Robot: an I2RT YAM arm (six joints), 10 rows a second.
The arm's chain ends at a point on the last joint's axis. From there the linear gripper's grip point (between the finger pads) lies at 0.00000 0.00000 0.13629 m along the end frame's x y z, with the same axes.
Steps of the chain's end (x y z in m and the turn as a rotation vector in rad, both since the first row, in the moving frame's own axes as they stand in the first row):
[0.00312 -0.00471 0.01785 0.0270 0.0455 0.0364]
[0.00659 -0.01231 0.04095 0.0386 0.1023 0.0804]
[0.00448 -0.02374 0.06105 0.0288 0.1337 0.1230]
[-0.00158 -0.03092 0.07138 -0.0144 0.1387 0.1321]
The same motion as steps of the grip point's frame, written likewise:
[0.00938 -0.00827 0.01766 0.0270 0.0455 0.0364]
[0.02070 -0.01700 0.04014 0.0386 0.1023 0.0804]
[0.02284 -0.02653 0.05978 0.0288 0.1337 0.1230]
[0.01708 -0.02772 0.07006 -0.0144 0.1387 0.1321]

